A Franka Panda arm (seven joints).
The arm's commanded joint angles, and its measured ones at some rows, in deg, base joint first. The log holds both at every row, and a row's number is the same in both.
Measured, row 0:
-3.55 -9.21 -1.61 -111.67 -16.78 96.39 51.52
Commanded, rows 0 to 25:
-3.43 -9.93 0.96 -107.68 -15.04 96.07 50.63
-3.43 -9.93 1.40 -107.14 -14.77 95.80 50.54
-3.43 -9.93 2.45 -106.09 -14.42 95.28 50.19
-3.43 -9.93 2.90 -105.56 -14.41 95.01 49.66
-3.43 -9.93 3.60 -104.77 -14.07 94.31 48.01
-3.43 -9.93 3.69 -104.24 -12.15 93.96 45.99
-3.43 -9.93 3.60 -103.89 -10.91 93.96 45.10
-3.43 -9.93 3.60 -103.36 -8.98 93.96 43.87
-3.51 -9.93 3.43 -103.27 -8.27 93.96 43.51
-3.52 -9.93 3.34 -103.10 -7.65 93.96 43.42
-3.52 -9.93 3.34 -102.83 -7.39 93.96 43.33
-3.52 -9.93 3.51 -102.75 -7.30 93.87 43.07
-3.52 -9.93 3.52 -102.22 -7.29 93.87 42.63
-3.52 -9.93 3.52 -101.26 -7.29 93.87 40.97
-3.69 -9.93 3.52 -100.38 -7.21 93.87 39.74
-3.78 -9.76 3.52 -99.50 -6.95 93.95 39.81
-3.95 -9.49 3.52 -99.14 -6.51 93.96 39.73
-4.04 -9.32 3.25 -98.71 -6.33 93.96 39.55
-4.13 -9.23 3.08 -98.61 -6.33 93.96 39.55
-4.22 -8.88 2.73 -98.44 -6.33 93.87 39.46
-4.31 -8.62 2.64 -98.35 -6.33 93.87 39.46
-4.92 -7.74 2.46 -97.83 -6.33 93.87 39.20
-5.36 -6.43 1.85 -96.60 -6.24 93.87 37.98
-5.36 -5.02 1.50 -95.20 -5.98 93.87 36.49
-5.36 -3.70 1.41 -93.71 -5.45 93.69 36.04
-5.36 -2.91 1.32 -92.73 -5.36 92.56 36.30
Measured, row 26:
-4.77 -7.35 1.59 -98.28 -6.91 95.18 38.30
